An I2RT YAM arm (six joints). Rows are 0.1 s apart.
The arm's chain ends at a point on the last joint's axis. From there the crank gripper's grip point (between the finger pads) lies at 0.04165 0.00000 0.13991 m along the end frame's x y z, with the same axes.
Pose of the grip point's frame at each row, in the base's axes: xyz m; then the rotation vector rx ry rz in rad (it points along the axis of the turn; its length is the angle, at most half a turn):
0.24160, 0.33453, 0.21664, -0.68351, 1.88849, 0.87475
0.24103, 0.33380, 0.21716, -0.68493, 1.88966, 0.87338
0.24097, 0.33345, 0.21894, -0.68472, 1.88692, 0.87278
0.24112, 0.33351, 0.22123, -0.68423, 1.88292, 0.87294
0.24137, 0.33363, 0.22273, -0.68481, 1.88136, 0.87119
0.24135, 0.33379, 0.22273, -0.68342, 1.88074, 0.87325
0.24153, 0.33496, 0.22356, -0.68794, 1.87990, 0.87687
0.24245, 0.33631, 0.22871, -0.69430, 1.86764, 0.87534
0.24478, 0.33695, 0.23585, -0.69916, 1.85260, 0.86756
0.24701, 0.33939, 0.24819, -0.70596, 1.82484, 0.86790
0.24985, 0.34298, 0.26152, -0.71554, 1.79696, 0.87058
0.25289, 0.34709, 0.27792, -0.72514, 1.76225, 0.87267
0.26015, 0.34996, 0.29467, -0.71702, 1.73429, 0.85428
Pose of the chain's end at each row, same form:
0.18876, 0.22703, 0.30007, -0.68351, 1.88849, 0.87475
0.18825, 0.22644, 0.30081, -0.68493, 1.88966, 0.87338
0.18793, 0.22602, 0.30234, -0.68472, 1.88692, 0.87278
0.18779, 0.22592, 0.30423, -0.68423, 1.88292, 0.87294
0.18782, 0.22610, 0.30567, -0.68481, 1.88136, 0.87119
0.18784, 0.22610, 0.30549, -0.68342, 1.88074, 0.87325
0.18858, 0.22697, 0.30629, -0.68794, 1.87990, 0.87687
0.18896, 0.22795, 0.31060, -0.69430, 1.86764, 0.87534
0.18993, 0.22855, 0.31678, -0.69916, 1.85260, 0.86756
0.19086, 0.22989, 0.32672, -0.70596, 1.82484, 0.86790
0.19288, 0.23222, 0.33765, -0.71554, 1.79696, 0.87058
0.19476, 0.23486, 0.35095, -0.72514, 1.76225, 0.87267
0.19828, 0.23802, 0.36504, -0.71702, 1.73429, 0.85428

